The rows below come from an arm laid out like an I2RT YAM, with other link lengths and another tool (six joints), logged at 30 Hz.
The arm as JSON. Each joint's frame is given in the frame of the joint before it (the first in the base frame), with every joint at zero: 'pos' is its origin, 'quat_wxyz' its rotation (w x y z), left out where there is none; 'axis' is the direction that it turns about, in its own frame. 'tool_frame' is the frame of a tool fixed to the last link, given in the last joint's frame.
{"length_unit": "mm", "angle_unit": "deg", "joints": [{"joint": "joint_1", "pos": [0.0, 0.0, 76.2], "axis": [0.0, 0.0, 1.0]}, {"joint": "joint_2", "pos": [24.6, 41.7, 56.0], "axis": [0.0, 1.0, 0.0]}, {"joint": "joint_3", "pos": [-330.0, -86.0, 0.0], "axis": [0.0, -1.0, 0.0]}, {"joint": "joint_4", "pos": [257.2, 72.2, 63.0], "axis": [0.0, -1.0, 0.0]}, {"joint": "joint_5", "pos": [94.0, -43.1, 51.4], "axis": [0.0, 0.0, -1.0]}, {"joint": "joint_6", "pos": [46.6, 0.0, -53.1], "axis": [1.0, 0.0, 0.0]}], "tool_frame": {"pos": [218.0, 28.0, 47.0], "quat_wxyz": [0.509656, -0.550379, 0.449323, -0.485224]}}
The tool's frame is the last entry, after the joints.
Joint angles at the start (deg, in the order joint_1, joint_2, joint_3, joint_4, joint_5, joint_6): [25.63, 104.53, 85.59, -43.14, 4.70, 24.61]
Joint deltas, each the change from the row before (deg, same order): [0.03, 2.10, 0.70, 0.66, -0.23, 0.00]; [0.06, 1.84, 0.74, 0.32, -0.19, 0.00]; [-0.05, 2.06, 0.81, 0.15, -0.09, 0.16]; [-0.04, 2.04, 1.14, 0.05, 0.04, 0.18]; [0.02, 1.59, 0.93, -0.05, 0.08, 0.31]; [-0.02, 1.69, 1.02, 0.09, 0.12, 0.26]
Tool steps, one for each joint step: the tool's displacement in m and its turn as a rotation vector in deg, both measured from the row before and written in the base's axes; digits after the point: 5 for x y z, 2 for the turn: [0.00594, 0.00437, -0.01248, -0.14, 0.76, 0.14]; [0.00430, 0.00373, -0.01112, -0.19, 0.78, 0.15]; [0.00425, 0.00176, -0.01359, -0.34, 1.05, -0.15]; [0.00551, 0.00178, -0.01134, -0.33, 0.77, -0.22]; [0.00389, 0.00137, -0.00899, -0.25, 0.64, -0.29]; [0.00505, 0.00130, -0.00903, -0.25, 0.50, -0.31]
